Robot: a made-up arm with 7 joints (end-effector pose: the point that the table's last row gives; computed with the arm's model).
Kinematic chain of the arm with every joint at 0, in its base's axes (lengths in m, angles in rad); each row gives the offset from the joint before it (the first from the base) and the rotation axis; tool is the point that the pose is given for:
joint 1: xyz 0 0.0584 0 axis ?
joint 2: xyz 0 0.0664 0 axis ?
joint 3: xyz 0 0 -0.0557 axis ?
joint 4: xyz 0 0 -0.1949 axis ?
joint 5: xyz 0 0 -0.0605 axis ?
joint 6: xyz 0 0 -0.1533 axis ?
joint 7: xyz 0 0 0 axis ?
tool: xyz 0 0 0
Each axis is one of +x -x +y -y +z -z.
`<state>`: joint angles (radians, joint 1 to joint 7).
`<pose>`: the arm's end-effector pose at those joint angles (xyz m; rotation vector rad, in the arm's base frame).
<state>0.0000 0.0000 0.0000 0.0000 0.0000 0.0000 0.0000</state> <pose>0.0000 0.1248 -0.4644 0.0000 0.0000 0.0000</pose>
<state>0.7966 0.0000 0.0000 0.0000 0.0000 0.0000 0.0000</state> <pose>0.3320 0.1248 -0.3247 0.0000 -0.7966 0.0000</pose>
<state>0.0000 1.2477 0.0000 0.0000 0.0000 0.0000 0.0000</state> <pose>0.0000 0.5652 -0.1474 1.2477 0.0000 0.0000</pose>
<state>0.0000 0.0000 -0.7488 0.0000 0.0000 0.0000 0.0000</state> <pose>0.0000 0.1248 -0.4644 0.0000 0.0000 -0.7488</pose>
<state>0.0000 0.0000 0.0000 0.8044 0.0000 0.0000 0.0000</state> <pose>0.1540 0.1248 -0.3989 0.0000 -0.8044 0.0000</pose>
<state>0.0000 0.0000 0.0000 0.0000 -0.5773 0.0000 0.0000</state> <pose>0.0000 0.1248 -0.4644 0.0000 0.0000 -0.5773</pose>
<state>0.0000 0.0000 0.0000 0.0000 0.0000 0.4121 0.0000</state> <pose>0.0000 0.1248 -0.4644 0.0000 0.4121 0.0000</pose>
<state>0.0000 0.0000 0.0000 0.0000 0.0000 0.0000 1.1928</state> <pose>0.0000 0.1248 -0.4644 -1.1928 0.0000 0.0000</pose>
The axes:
joint 1: -y
joint 2: +x
joint 3: +z
joint 4: -y
joint 5: +z
joint 6: +y
joint 7: -x

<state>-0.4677 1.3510 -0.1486 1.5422 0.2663 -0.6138 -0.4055</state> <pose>0.1495 0.3684 -0.1728 0.4809 -1.6264 -0.8849</pose>
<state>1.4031 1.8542 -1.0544 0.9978 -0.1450 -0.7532 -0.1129</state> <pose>0.0616 0.5204 0.0795 1.6841 -1.2600 -1.1178</pose>
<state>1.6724 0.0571 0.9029 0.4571 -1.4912 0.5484 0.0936</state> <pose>0.4293 0.2240 0.1025 0.7083 -1.2191 0.1309</pose>
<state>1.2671 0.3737 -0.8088 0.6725 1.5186 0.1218 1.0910</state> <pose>0.4323 0.1876 -0.0391 -1.5031 -1.5990 -0.5501</pose>
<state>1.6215 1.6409 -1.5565 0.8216 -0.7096 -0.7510 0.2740</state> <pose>0.1281 0.5310 0.0087 1.0387 -0.3015 -1.6771</pose>
